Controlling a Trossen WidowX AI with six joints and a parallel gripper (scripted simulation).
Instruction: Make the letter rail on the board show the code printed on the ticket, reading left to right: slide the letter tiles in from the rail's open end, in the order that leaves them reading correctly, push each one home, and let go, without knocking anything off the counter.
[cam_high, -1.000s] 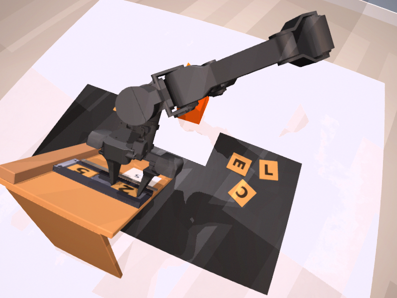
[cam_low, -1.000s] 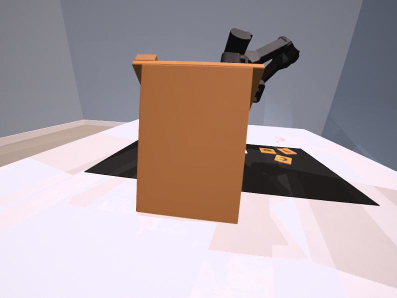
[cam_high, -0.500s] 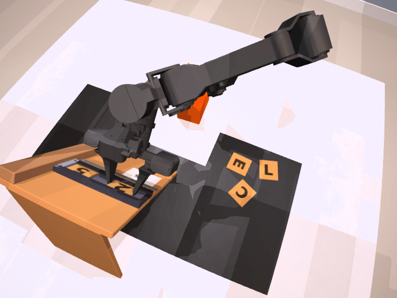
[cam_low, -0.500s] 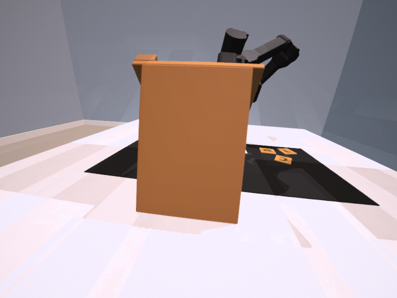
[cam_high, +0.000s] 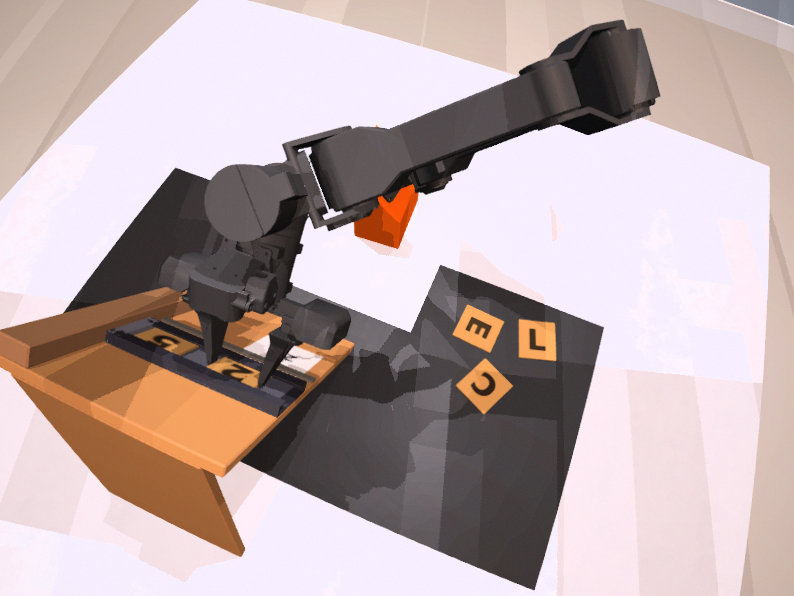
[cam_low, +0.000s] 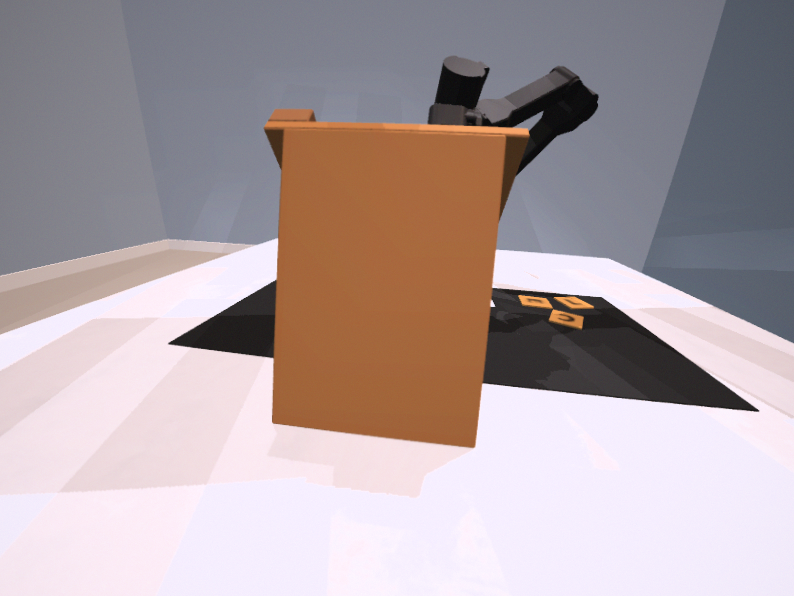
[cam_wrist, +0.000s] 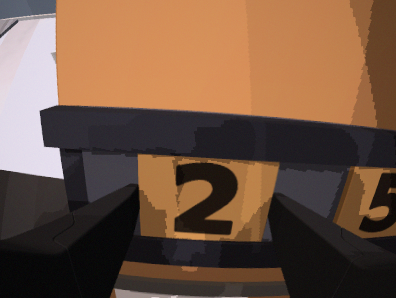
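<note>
My gripper tip is now 9 cm to the left of the tile marked 5 and 1 cm short of it. The rest, counted from my gripper tip: black mat: 18 cm below, 16 cm behind, 1 cm to the left; then tile marked 2: right at my gripper tip; then white ticket: 8 cm below, 6 cm behind.
</note>
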